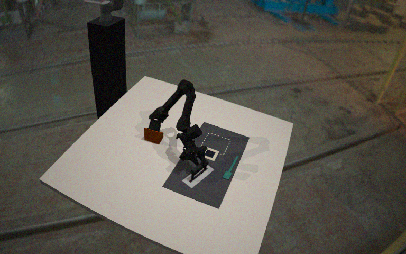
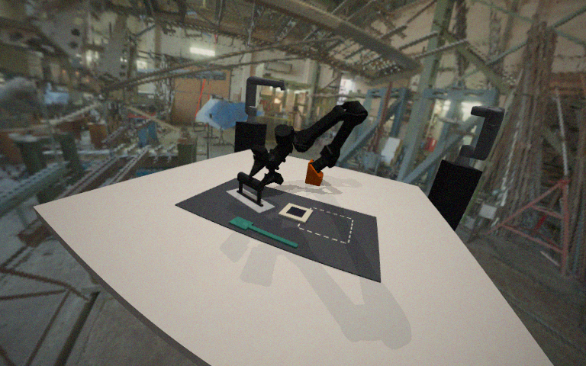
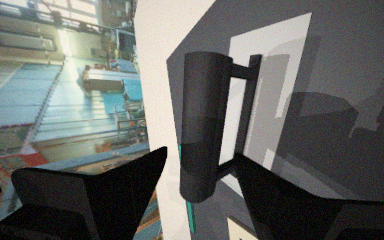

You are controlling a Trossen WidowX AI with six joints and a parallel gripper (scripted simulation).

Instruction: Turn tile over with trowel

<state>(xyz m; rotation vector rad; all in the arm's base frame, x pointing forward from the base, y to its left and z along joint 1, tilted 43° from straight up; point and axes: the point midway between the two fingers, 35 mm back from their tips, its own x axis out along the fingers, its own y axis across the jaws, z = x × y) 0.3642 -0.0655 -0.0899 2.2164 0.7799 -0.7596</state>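
The trowel is 30 mm below my gripper tip. The rest, counted from my gripper tip: beige square tile (170 mm to the left, 70 mm below, 10 mm behind); then dark mat (130 mm to the left, 90 mm below, 10 mm ahead).
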